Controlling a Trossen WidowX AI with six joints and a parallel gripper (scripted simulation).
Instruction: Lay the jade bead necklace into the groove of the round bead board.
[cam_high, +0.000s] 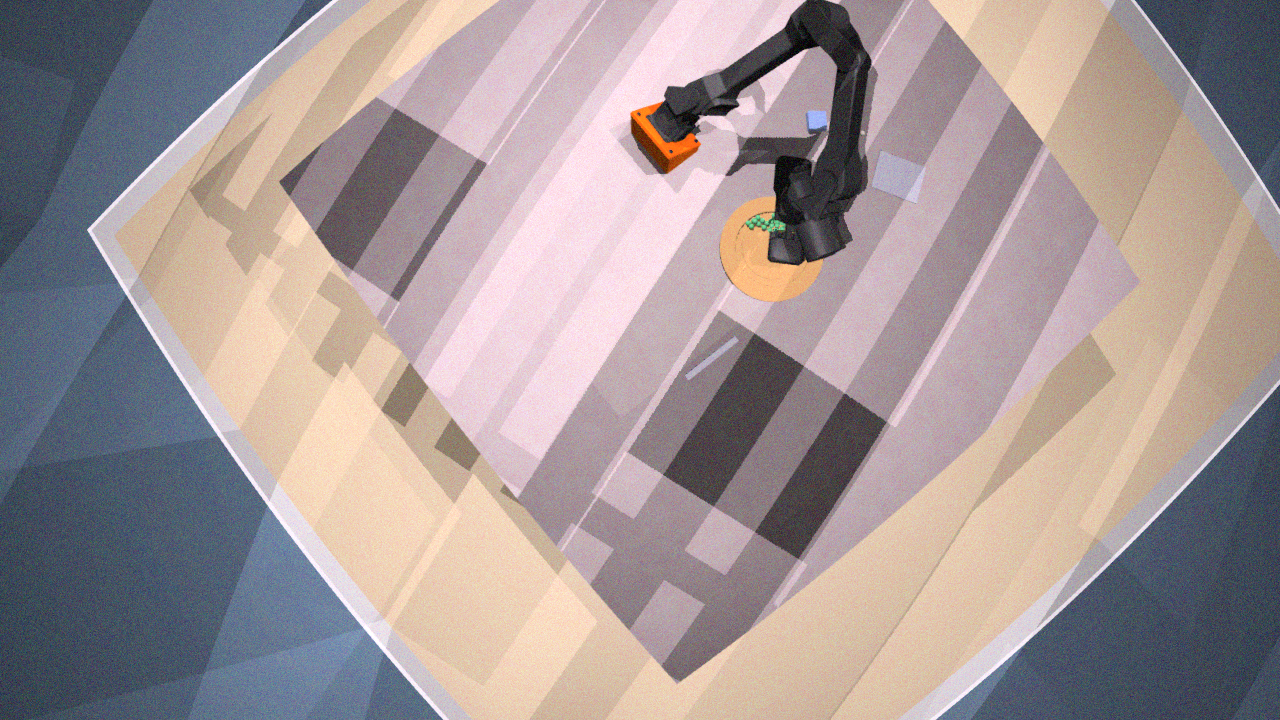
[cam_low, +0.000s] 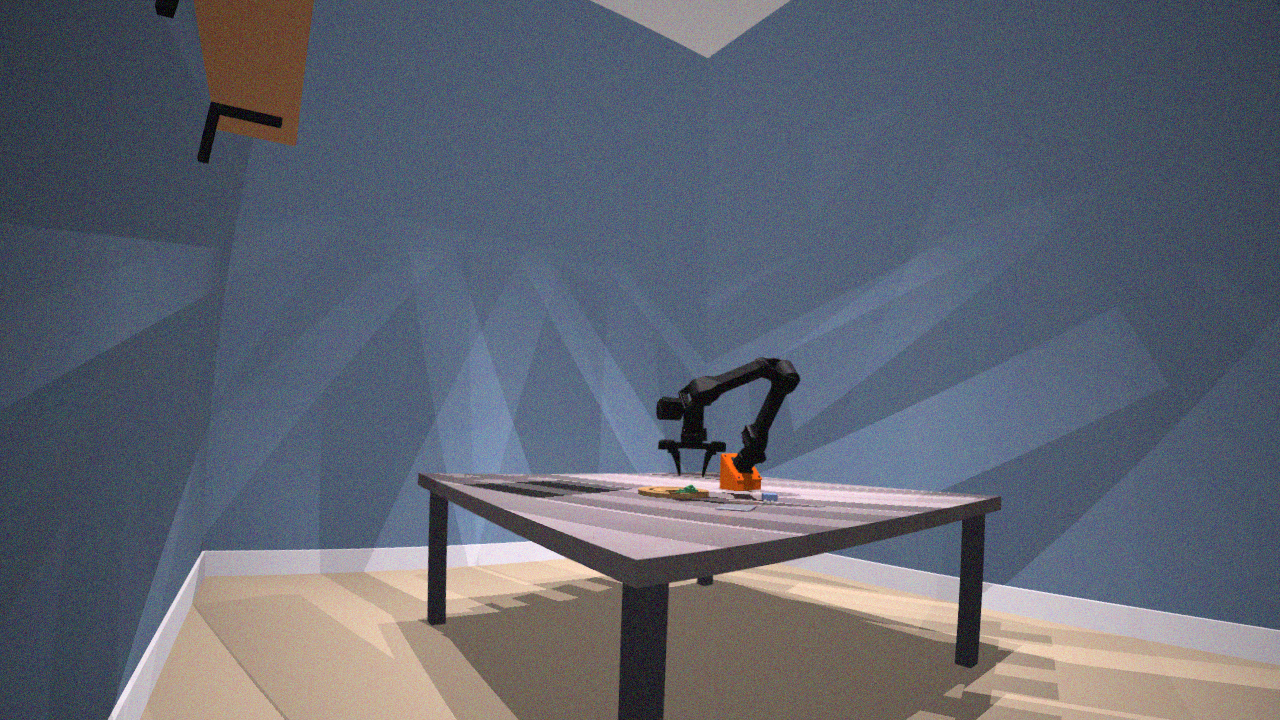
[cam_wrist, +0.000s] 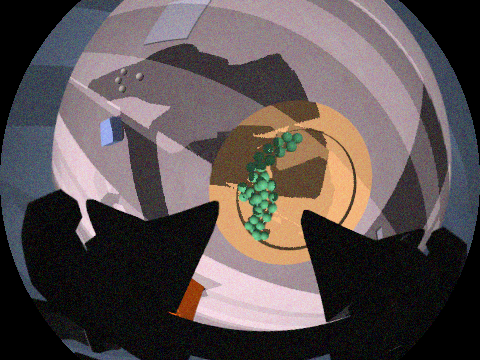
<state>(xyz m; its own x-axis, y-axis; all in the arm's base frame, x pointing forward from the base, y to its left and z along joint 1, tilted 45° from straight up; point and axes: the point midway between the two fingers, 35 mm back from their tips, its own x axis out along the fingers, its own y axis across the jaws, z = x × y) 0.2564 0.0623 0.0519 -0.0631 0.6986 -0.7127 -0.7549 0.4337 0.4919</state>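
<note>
Now: the round tan bead board 30 mm ahead of my gripper tip, 30 mm to the right of it and 40 mm below it. Round my gripper tip: white strip: 140 mm ahead, 250 mm to the right, 50 mm below; then pale square sheet: 60 mm ahead, 270 mm to the left, 50 mm below; then blue cube: 120 mm behind, 190 mm to the left, 40 mm below.
</note>
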